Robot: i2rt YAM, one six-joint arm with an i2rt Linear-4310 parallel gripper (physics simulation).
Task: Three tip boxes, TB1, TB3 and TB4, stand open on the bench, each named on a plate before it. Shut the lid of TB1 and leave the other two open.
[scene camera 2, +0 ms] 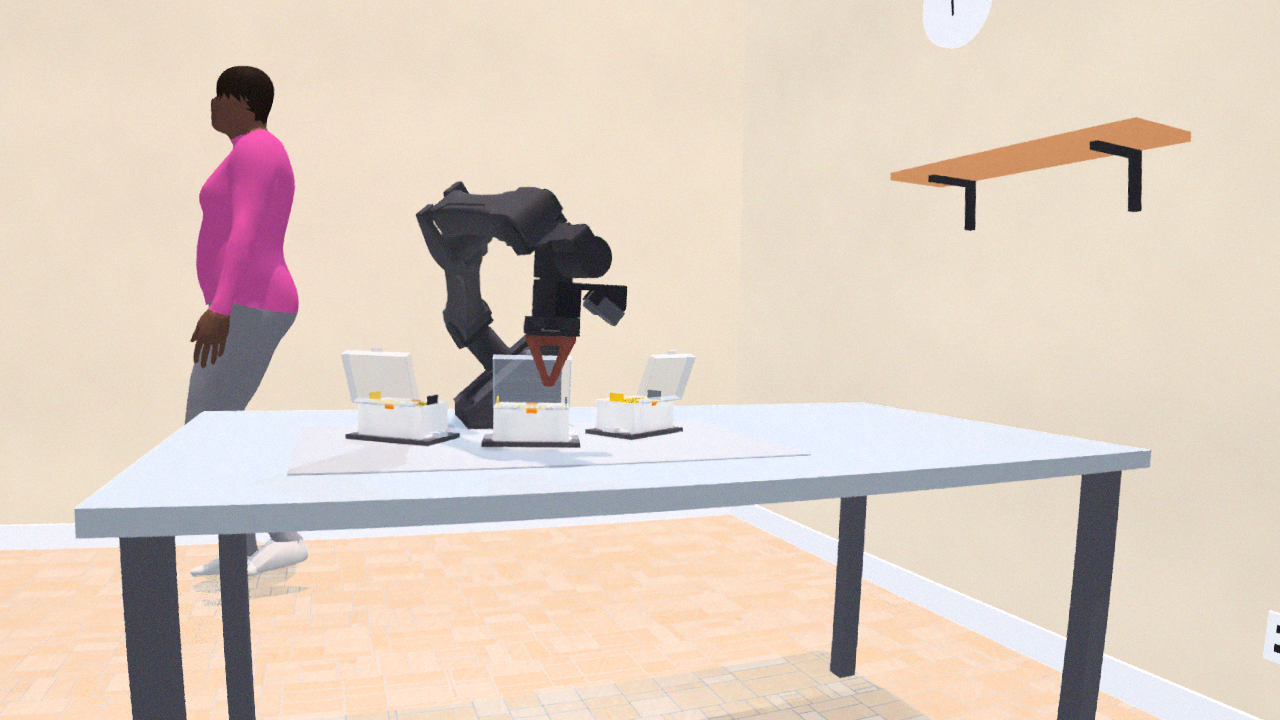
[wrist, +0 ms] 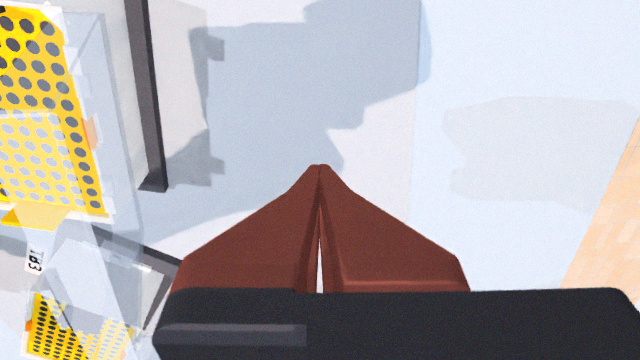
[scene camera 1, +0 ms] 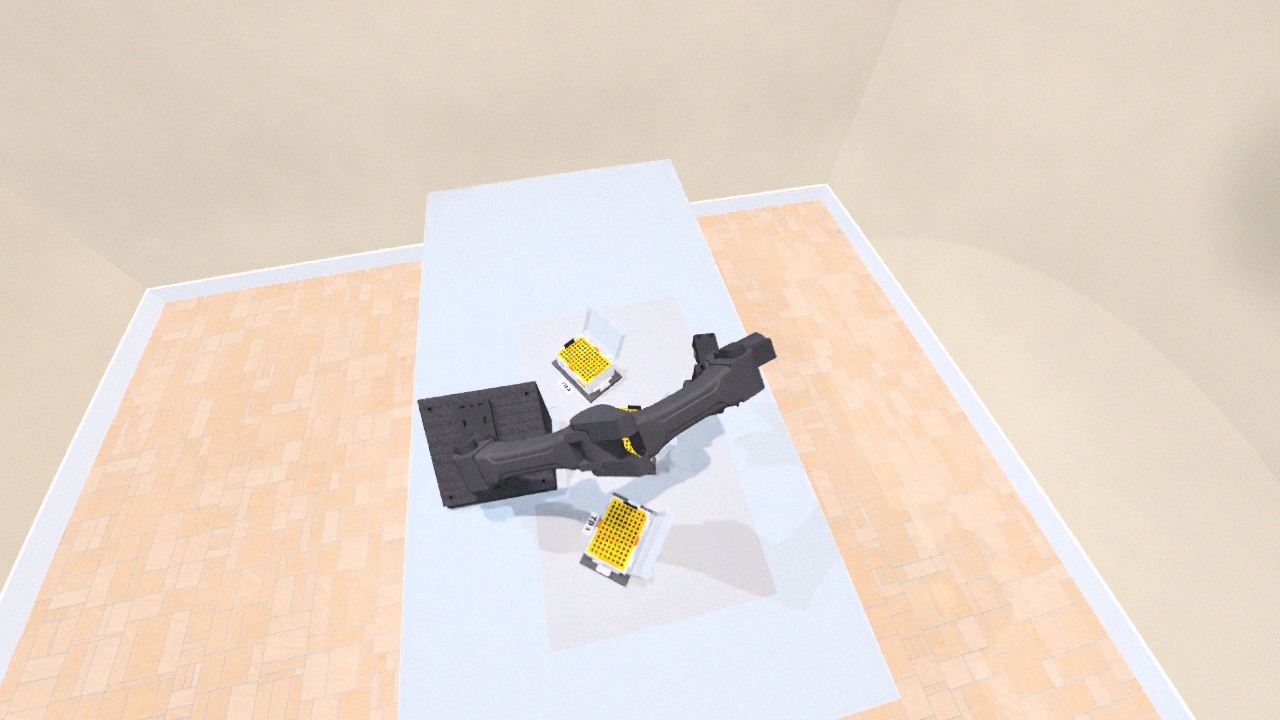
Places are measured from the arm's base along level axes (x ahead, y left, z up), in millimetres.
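Pixels of known places: gripper, fingertip midpoint: [scene camera 2: 548, 386] [wrist: 319, 179]; arm's base, origin of the base link: [scene camera 1: 482, 446].
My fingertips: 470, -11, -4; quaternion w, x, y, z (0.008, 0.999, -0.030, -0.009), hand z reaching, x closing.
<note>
Ahead of a thing's pixels: the offset from my fingertips to its top centre, as dx, dy, dz. "spot": to the spot under its first point. Level surfaces: height alone.
TB1 [scene camera 1: 632, 438] [scene camera 2: 531, 425] [wrist: 30, 90], the middle white box with a yellow rack, is largely under the arm in scene camera 1. Its clear lid @[spot: -82, -28, +7] [scene camera 2: 519, 377] [wrist: 112, 165] stands raised. My gripper [scene camera 2: 548, 383] [wrist: 319, 179] is shut and empty, pointing down, with its tips at the height of the lid. It shows in front of the lid in scene camera 2 and beside the lid, on the hinge side, in the wrist view; contact cannot be told. TB3 @[-220, -196, -31] [scene camera 1: 617, 534] [scene camera 2: 398, 419] [wrist: 50, 330] and TB4 [scene camera 1: 586, 362] [scene camera 2: 640, 413] stand open.
The boxes stand on a pale mat @[dz -105] [scene camera 1: 716, 555] on the light blue bench @[dz -109] [scene camera 1: 537, 241] [scene camera 2: 939, 447]. My black base [scene camera 1: 487, 411] is behind the boxes. A person in pink [scene camera 2: 250, 214] stands beyond the bench. A wooden shelf [scene camera 2: 1047, 152] is on the wall.
</note>
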